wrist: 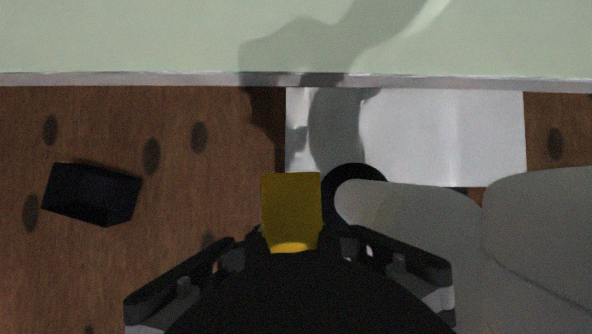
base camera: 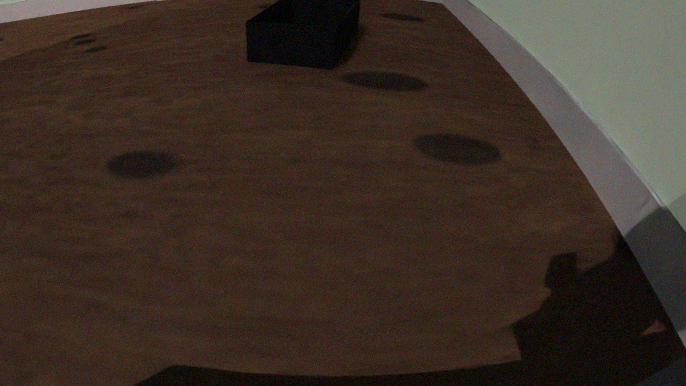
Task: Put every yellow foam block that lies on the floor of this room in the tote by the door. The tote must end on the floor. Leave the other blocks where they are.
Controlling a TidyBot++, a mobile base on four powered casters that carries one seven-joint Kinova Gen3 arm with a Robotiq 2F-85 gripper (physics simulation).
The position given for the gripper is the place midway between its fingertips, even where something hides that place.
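Wrist view: the gripper (wrist: 291, 226), a black tote (wrist: 87, 193) and a yellow foam block (wrist: 291, 202) are visible.
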